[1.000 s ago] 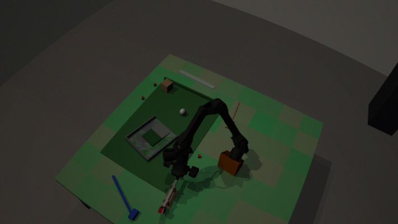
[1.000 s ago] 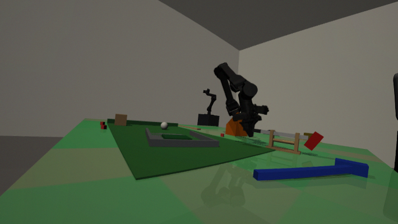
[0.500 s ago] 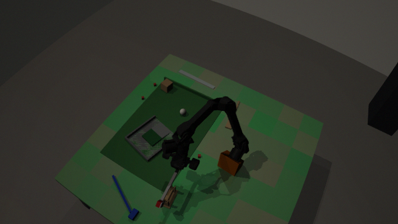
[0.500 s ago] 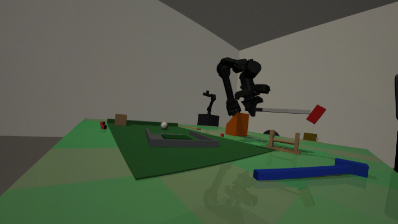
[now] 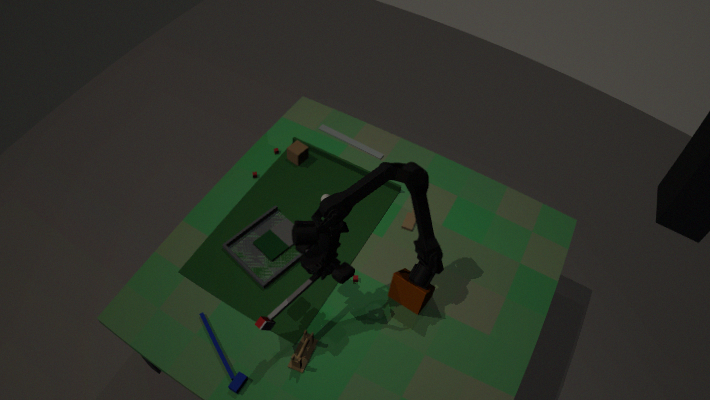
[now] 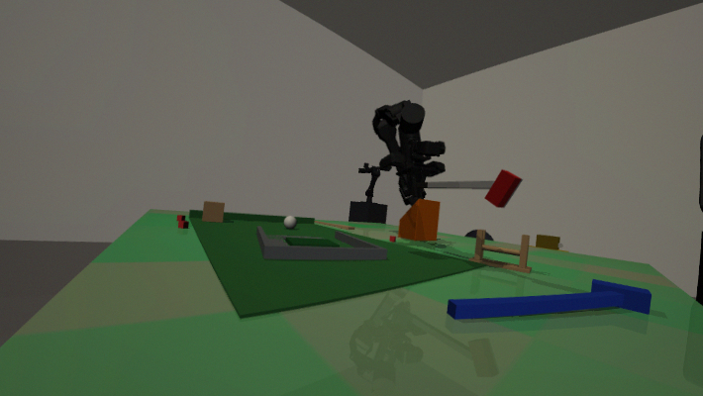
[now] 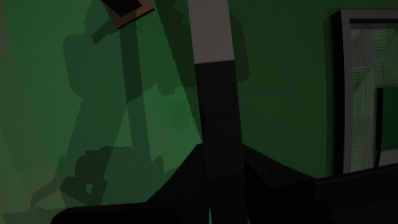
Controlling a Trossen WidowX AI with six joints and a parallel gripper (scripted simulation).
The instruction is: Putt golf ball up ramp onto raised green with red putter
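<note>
The red putter lies 11 cm to the left of my gripper tip, 3 cm ahead of it and 2 cm above it. The rest, counted from my gripper tip: blue putter 33 cm to the left, 17 cm ahead, 12 cm below; wooden rack 20 cm to the left, 10 cm below, 5 cm behind; white golf ball 35 cm to the right, 17 cm ahead, 11 cm below.
</note>
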